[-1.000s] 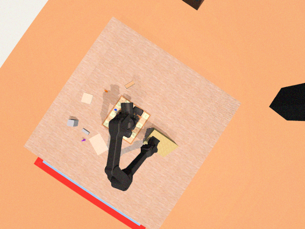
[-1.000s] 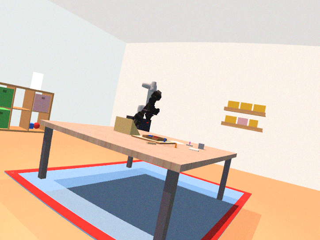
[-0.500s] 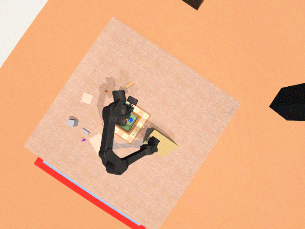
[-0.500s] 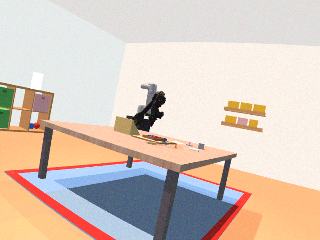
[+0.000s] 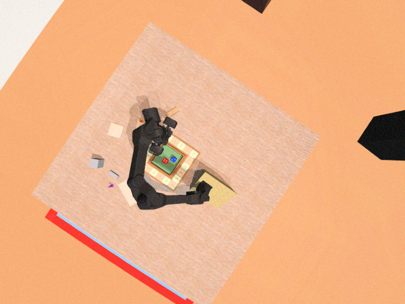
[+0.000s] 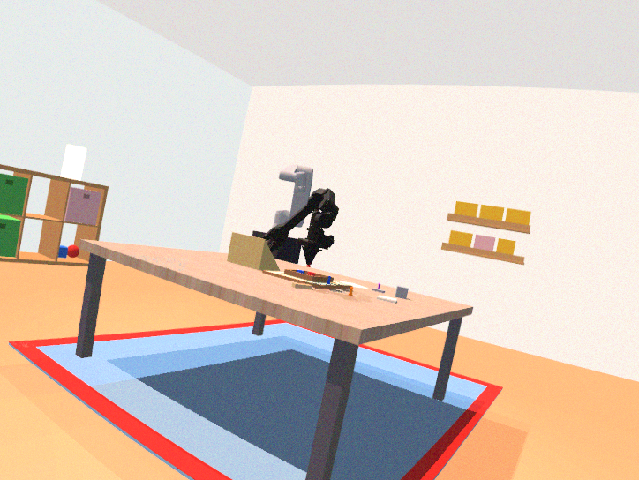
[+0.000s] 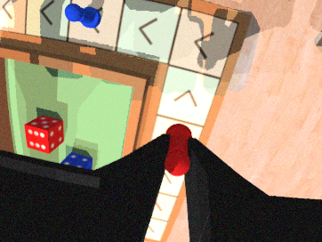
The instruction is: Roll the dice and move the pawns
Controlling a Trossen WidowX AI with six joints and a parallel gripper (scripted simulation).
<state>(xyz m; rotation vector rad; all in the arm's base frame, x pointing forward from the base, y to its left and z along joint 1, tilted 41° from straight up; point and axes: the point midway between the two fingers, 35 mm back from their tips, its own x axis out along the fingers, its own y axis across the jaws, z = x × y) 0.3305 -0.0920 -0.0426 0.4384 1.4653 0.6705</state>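
The blue pawn lies 5 cm ahead of my gripper tip, 9 cm to the left of it and 5 cm below it. The rest, counted from my gripper tip: green tray 6 cm behind, 11 cm to the left, 7 cm below; then tan block 8 cm ahead, 14 cm to the right, 7 cm below; then red pawn 1 cm above.
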